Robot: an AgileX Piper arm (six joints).
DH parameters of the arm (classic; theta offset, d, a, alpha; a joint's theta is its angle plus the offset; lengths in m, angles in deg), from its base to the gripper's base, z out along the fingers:
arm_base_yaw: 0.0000 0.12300 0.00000 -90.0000
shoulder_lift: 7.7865 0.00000 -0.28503 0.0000
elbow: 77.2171 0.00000 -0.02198 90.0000
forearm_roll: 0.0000 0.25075 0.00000 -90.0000
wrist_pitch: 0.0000 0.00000 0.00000 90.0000
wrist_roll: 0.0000 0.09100 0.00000 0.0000
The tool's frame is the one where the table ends.
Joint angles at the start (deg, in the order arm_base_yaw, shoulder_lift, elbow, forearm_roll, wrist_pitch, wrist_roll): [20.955, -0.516, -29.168, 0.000, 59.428, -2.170]
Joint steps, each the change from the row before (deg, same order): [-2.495, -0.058, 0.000, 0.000, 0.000, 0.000]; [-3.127, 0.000, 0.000, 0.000, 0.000, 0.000]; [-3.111, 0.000, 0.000, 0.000, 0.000, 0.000]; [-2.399, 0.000, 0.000, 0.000, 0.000, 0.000]
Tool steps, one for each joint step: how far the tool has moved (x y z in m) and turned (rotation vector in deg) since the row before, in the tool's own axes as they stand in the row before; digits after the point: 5 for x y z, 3 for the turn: [0.00006, 0.00029, -0.00014, 2.267, 0.028, 1.043]; [-0.00002, 0.00036, 0.00001, 2.839, 0.108, 1.306]; [-0.00002, 0.00036, 0.00001, 2.825, 0.107, 1.299]; [-0.00001, 0.00027, 0.00001, 2.178, 0.083, 1.002]
